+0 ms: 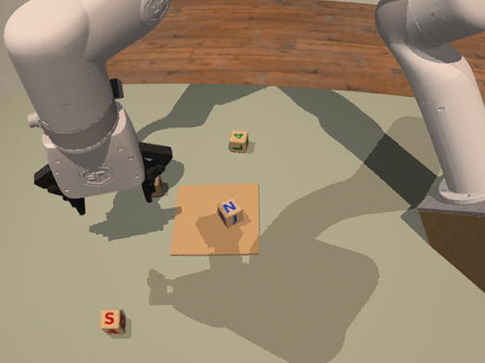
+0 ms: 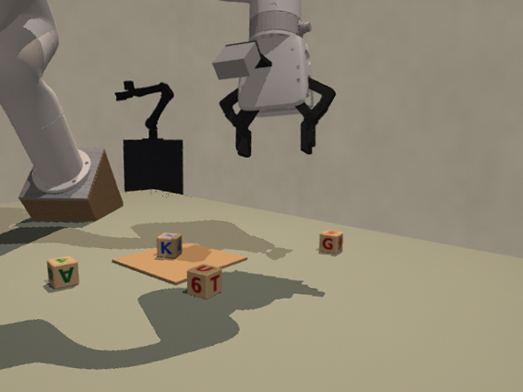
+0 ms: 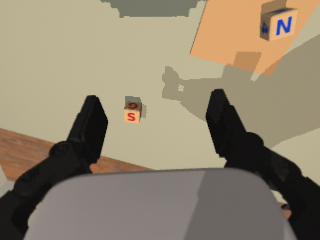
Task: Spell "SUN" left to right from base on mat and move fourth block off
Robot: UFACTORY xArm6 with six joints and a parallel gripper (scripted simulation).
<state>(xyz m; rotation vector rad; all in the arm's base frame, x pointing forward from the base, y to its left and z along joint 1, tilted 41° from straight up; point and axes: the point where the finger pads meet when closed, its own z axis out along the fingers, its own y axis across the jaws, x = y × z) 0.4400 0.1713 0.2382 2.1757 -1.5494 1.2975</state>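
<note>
My hand is 4 cm short of the S block, 11 cm to the right of it and 15 cm above it. From my hand the other things lie so: U block: 14 cm to the right, 15 cm below; tan mat: 11 cm behind, 7 cm to the right, 16 cm below; N block: 14 cm behind, 7 cm to the right, 15 cm below.
</note>
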